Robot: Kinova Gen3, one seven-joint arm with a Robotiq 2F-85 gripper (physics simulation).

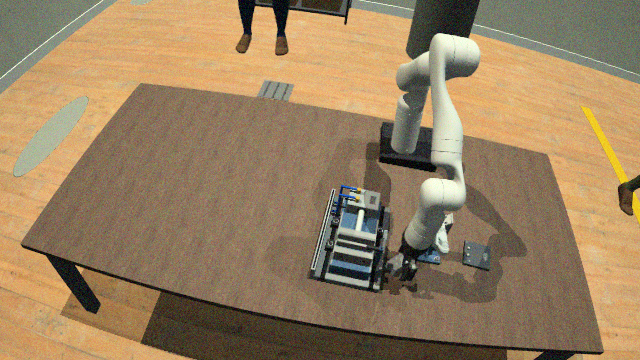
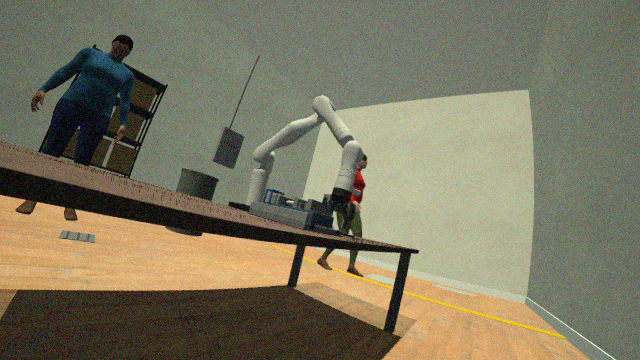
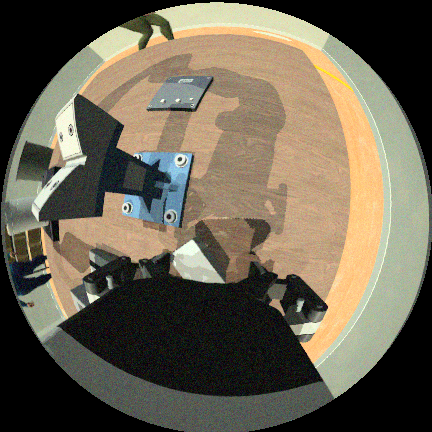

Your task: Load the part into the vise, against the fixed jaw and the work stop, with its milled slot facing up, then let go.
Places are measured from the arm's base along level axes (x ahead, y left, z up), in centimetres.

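Pixels of known places: gripper, between the fingertips: (image 1: 401, 265) (image 3: 208, 266); arm's base, origin of its link: (image 1: 403, 145).
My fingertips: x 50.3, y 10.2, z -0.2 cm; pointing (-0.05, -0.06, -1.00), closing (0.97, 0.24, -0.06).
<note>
Ahead of a thing's pixels: the offset from my fingertips to its middle. "*": to the spot under its first point. Level surfaces: height alone.
The part @(dz -1.5, dx -1.2, dy -1.0 cm) (image 1: 393, 265) (image 3: 195, 261), a light grey block, lies on the table @(dz -3.0 cm) (image 1: 178, 188) just right of the vise's front corner. I cannot see its slot. The vise @(dz +1.9, dx -4.3, dy -15.3 cm) (image 1: 351, 261) (image 2: 291, 216) (image 3: 93, 257) is grey and blue on a base plate, and the gap between its jaws is empty. My gripper (image 1: 405, 270) (image 3: 208, 266) (image 2: 344, 210) is open and points down, low over the table. Its fingers stand wide on either side of the part and I see no grip on it.
A blue-based fixture @(* dz -2.0, dx -7.0, dy +8.1 cm) (image 1: 430, 258) (image 3: 179, 189) with a white and dark upright block stands right of the gripper. A flat grey plate @(dz -2.6, dx -14.1, dy +22.8 cm) (image 1: 476, 255) (image 3: 181, 92) lies further right. The table's front edge is near. One person (image 2: 89, 89) stands far left, another (image 2: 358, 186) behind the arm.
</note>
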